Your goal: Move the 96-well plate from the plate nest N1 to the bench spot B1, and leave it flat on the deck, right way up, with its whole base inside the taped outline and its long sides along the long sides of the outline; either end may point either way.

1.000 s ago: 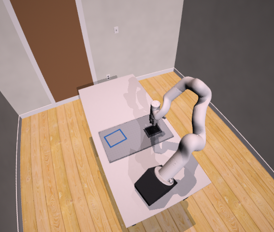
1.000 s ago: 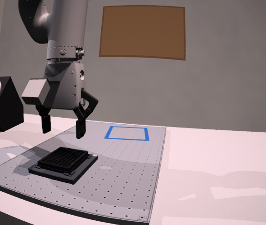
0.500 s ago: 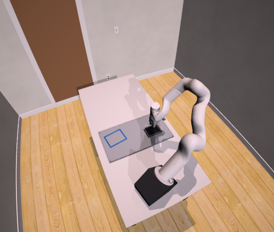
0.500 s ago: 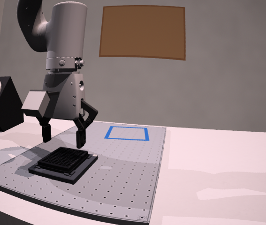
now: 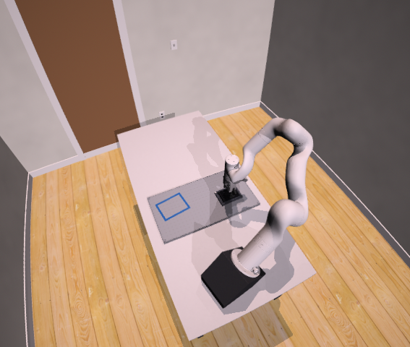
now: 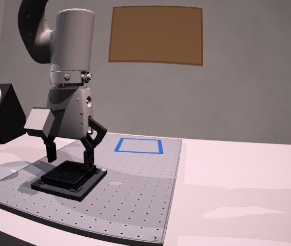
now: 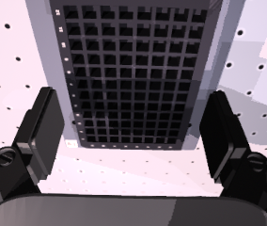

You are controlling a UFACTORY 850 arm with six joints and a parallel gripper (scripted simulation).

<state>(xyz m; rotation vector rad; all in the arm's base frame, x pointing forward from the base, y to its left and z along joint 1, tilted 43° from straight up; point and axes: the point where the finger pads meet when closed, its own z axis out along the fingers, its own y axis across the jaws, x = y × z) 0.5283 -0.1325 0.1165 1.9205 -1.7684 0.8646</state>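
The black 96-well plate lies 30 mm below my hand. The rest, counted from my hand: plate nest N1 (40 mm below).
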